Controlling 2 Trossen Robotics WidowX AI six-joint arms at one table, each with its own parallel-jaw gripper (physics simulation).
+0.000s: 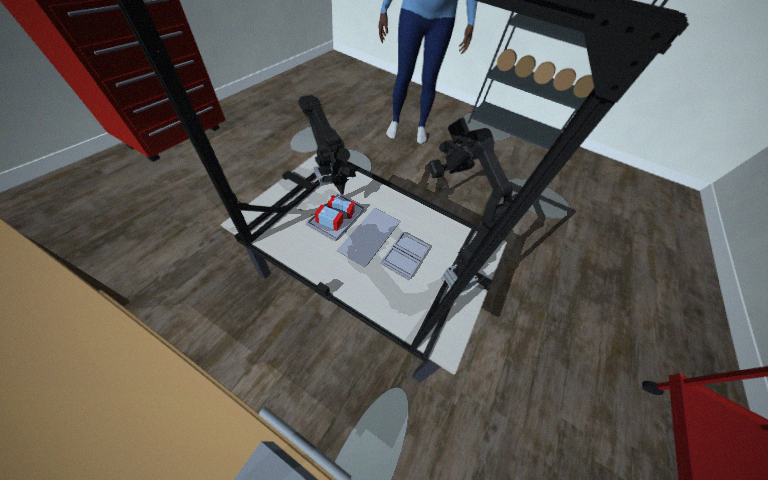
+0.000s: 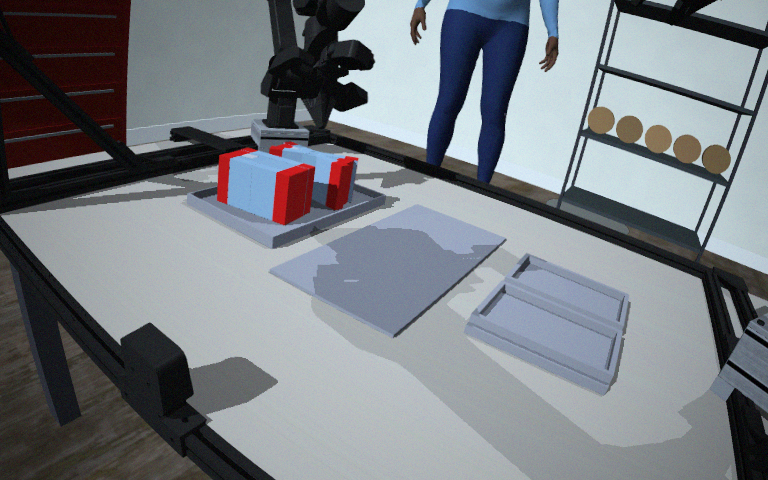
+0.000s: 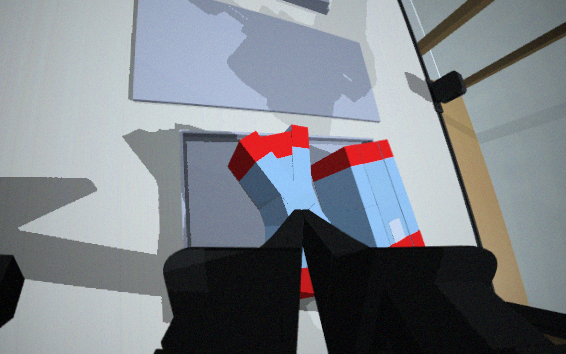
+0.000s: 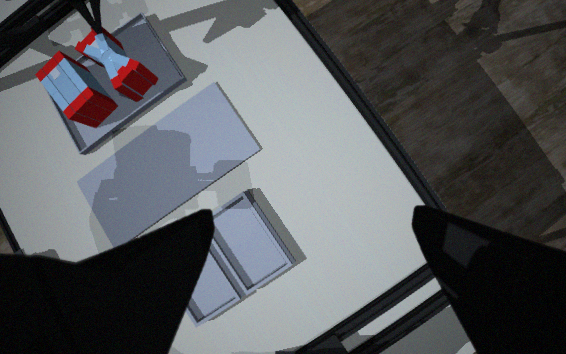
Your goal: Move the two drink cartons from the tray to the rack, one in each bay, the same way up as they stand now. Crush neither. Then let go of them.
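Pixels of known places: left gripper, fingertip midpoint: (image 1: 342,194) (image 2: 321,128) (image 3: 300,216) (image 4: 99,33); right gripper, fingertip midpoint: (image 1: 441,174) (image 2: 652,15) (image 4: 312,218); left arm's base, link origin: (image 1: 325,170) (image 2: 279,124).
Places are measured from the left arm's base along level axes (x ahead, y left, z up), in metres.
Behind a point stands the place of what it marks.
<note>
The nearer carton (image 1: 329,217) @(x 0.343, y -0.102, z 0.019 m) (image 2: 252,183) @(x 0.339, y -0.117, z -0.007 m) (image 3: 372,180) @(x 0.327, y -0.073, z 0.018 m) (image 4: 75,82) @(x 0.317, y -0.070, z 0.018 m), light blue with red ends, rests straight-sided on the tray (image 1: 317,228) @(x 0.339, y -0.164, z -0.042 m) (image 2: 229,223) @(x 0.367, y -0.150, z -0.051 m) (image 3: 215,200) @(x 0.255, y 0.046, z -0.050 m) (image 4: 160,65) @(x 0.265, y 0.056, z -0.050 m). The farther carton (image 1: 341,206) @(x 0.286, y -0.018, z 0.006 m) (image 2: 314,164) @(x 0.289, y -0.015, z 0.005 m) (image 3: 292,180) @(x 0.285, y 0.003, z 0.018 m) (image 4: 114,62) @(x 0.287, y 0.005, z 0.018 m) sits beside it, its middle pinched in like an hourglass. My left gripper (image 1: 340,191) @(x 0.252, y 0.001, z 0.053 m) (image 2: 321,123) @(x 0.252, y 0.001, z 0.053 m) (image 3: 300,216) @(x 0.252, y 0.001, z 0.053 m) (image 4: 99,33) @(x 0.252, y 0.001, z 0.053 m) is shut and empty, pointing down above the pinched carton. My right gripper (image 4: 312,218) @(x 0.537, y 0.320, z 0.320 m) is wide open and empty, high above the table. The two-bay rack (image 1: 406,253) @(x 0.636, y 0.175, z -0.045 m) (image 2: 563,308) @(x 0.648, y 0.164, z -0.036 m) (image 4: 230,267) @(x 0.651, y 0.192, z -0.035 m) is empty.
A thin flat grey plate (image 1: 368,237) (image 2: 390,271) (image 3: 195,60) (image 4: 150,175) lies between the tray and the rack. Dark frame rails edge the table, with a black block (image 1: 322,288) @(x 0.671, y -0.254, z -0.002 m) (image 2: 158,367) @(x 0.686, y -0.247, z -0.004 m) (image 3: 448,86) @(x 0.653, y -0.241, z -0.019 m) on the front rail. A person (image 1: 423,50) (image 2: 481,73) stands behind the table.
</note>
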